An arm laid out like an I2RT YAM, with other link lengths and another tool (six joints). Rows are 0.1 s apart.
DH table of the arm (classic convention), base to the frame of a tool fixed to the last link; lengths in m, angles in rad. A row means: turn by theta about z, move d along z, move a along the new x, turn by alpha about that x. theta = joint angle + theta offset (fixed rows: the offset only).
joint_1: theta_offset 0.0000; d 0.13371; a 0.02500; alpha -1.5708
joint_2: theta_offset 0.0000; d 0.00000; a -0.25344; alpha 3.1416
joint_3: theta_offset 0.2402; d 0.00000; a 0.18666; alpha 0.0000
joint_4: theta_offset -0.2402; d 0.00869; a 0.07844; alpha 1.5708
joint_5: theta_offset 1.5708; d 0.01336; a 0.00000; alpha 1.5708
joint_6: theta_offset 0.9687; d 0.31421; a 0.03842; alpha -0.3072
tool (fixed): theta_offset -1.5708; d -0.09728; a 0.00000; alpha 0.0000
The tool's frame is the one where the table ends.
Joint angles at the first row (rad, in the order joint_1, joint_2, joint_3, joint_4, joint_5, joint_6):
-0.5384 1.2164 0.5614 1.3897 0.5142 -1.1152
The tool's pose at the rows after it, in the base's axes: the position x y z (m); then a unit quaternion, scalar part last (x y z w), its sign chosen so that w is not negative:
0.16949 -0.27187 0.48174 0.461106 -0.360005 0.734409 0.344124
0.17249 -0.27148 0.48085 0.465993 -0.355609 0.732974 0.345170
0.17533 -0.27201 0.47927 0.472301 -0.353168 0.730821 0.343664
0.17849 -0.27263 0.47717 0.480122 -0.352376 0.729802 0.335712
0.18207 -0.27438 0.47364 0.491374 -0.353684 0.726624 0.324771
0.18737 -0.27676 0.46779 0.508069 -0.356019 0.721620 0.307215
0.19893 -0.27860 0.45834 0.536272 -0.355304 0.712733 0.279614
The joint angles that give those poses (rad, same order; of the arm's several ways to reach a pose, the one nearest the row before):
-0.5385 1.2222 0.5626 1.3882 0.5119 -1.1182
-0.5382 1.2241 0.5597 1.3859 0.5024 -1.1221
-0.5397 1.2203 0.5599 1.3679 0.4937 -1.1180
-0.5392 1.2067 0.5636 1.3295 0.4854 -1.0998
-0.5407 1.1857 0.5717 1.2668 0.4764 -1.0725
-0.5432 1.1551 0.5849 1.1727 0.4617 -1.0298
-0.5422 1.1179 0.6096 1.0334 0.4306 -0.9718

